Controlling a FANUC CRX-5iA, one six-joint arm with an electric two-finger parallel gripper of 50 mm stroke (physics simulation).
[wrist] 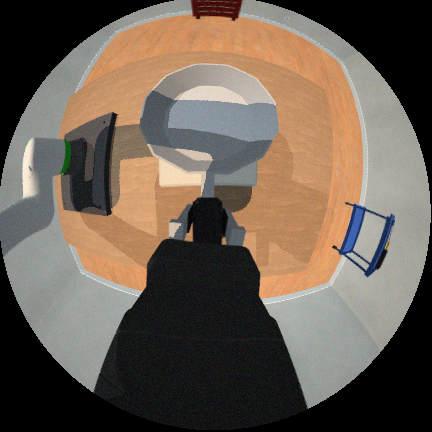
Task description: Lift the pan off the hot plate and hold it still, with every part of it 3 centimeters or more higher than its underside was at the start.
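Pixels of known places: gripper, fingertip midpoint: [207,214]; arm's base, link origin: [74,156].
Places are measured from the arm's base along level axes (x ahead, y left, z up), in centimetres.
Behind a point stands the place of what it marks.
The pan [220,117] {x 55.9, y -3.9, z 13.9 cm}, light grey and many-sided, shows in the upper middle of the wrist view, its open side towards the camera. Its handle runs down to my gripper [208,225] {x 54.0, y -18.1, z 18.7 cm}, which is shut on the handle's black grip, one finger at each side. The pan looks level and hangs above the hot plate [180,174] {x 47.6, y -13.1, z 3.6 cm}, apart from it. The hot plate is a pale, squarish block; its near edge shows below the pan and the rest is hidden behind the pan.
All this is over a wooden table top [305,150] {x 86.3, y -2.4, z -2.6 cm}. At the left is a dark mounting plate [108,170] {x 20.1, y -9.1, z -2.4 cm} with the grey robot arm [42,170] {x 5.8, y -5.3, z 18.2 cm}. A blue cart [353,230] stands beyond the table at the right, and a dark red object [216,9] at the top edge.
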